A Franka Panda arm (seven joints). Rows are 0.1 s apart.
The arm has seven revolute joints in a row. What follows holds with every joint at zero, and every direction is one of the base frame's. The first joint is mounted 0.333 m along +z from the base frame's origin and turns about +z. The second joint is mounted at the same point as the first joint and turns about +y. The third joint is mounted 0.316 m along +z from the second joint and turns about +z. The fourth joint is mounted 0.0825 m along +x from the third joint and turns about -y. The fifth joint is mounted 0.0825 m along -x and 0.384 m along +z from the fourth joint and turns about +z. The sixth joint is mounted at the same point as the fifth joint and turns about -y. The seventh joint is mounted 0.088 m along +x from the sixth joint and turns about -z. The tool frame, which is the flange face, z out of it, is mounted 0.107 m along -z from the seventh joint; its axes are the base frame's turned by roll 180, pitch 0 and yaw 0 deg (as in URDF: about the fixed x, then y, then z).
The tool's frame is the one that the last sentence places.
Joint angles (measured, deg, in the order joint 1, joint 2, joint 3, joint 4, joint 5, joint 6, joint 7), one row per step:
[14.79, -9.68, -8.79, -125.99, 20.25, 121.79, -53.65]
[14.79, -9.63, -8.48, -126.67, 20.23, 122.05, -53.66]
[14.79, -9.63, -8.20, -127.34, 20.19, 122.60, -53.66]
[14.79, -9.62, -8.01, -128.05, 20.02, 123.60, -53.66]
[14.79, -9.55, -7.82, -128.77, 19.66, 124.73, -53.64]
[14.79, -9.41, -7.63, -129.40, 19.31, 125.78, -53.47]
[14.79, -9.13, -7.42, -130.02, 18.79, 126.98, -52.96]
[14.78, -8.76, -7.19, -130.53, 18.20, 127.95, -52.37]
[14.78, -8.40, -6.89, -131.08, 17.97, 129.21, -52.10]
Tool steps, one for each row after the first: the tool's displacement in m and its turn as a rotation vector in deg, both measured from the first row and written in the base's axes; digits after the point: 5 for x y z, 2 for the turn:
[-0.00215, 0.00253, -0.00566, -0.17, 0.46, 0.25]
[-0.00390, 0.00453, -0.01035, -0.36, 0.59, 0.38]
[-0.00493, 0.00533, -0.01478, -0.67, 0.33, 0.34]
[-0.00573, 0.00594, -0.01964, -1.18, 0.00, 0.34]
[-0.00626, 0.00668, -0.02445, -1.66, -0.23, 0.22]
[-0.00636, 0.00748, -0.03015, -2.29, -0.40, -0.14]
[-0.00638, 0.00856, -0.03607, -2.98, -0.37, -0.45]
[-0.00627, 0.01035, -0.04166, -3.40, -0.65, -0.64]

